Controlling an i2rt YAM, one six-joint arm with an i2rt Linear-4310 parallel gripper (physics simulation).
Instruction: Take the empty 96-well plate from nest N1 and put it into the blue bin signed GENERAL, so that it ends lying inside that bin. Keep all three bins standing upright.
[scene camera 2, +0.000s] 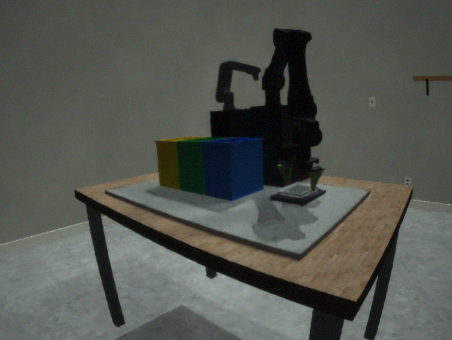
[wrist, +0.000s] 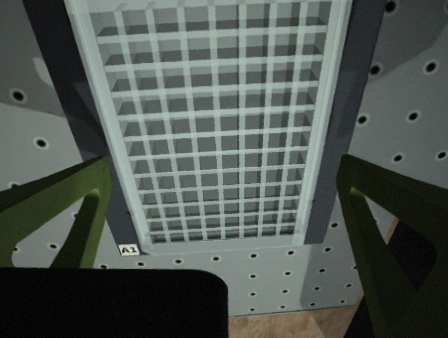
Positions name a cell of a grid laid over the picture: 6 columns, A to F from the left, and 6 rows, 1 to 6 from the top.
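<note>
My gripper (wrist: D3) is in view, and so is a clear 96-well plate (wrist: C3). There's a blue bin as well (scene camera 2: D3), but in the wrist view that bin is out of frame.
</note>
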